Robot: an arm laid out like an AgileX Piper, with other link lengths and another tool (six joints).
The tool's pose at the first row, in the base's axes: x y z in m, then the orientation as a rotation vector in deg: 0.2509, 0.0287, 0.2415, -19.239, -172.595, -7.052
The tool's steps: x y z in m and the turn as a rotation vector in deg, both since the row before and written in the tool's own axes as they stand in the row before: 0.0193, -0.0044, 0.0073, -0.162, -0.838, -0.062; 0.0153, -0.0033, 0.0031, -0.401, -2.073, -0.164; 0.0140, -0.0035, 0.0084, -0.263, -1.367, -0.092; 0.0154, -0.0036, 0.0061, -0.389, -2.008, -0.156; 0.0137, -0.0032, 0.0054, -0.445, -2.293, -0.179; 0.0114, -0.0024, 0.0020, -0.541, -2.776, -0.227; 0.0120, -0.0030, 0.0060, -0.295, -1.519, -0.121; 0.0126, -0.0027, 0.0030, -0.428, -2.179, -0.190; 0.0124, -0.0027, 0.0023, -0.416, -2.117, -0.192; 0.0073, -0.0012, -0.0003, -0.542, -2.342, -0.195
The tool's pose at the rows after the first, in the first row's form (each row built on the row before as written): 0.2305, 0.0292, 0.2362, -19.297, -173.441, -7.193; 0.2146, 0.0296, 0.2344, -19.423, -175.537, -7.546; 0.1998, 0.0300, 0.2267, -19.529, -176.915, -7.779; 0.1839, 0.0304, 0.2210, 19.607, 178.541, 8.113; 0.1699, 0.0307, 0.2154, 19.237, 176.223, 8.305; 0.1584, 0.0310, 0.2128, 18.777, 173.416, 8.530; 0.1467, 0.0312, 0.2055, 18.532, 171.880, 8.647; 0.1343, 0.0316, 0.2009, 18.158, 169.677, 8.815; 0.1222, 0.0319, 0.1965, 17.787, 167.537, 8.972; 0.1149, 0.0323, 0.1953, 17.393, 165.153, 9.259
